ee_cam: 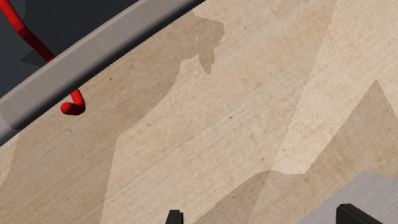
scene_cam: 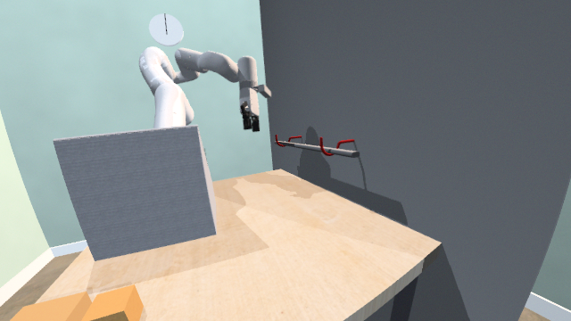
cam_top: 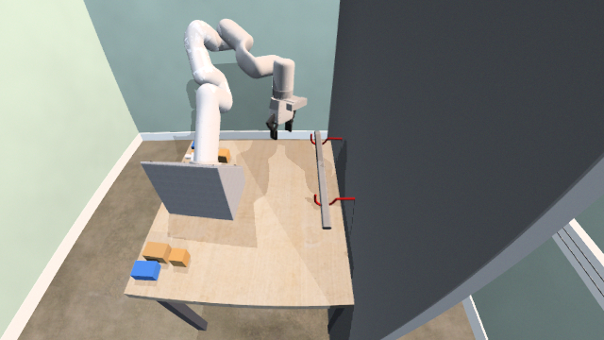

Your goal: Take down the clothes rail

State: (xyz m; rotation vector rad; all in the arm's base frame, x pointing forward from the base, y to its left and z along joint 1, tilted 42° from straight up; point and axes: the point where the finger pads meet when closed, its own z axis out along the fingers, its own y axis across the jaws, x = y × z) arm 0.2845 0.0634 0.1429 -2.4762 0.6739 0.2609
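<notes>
Now: hand 170 mm short of the grey clothes rail, 120 mm to the left of it and 80 mm above it. Round my hand: orange block 330 mm behind, 130 mm to the left, 260 mm below; then blue block 460 mm behind, 520 mm to the right, 260 mm below.
</notes>
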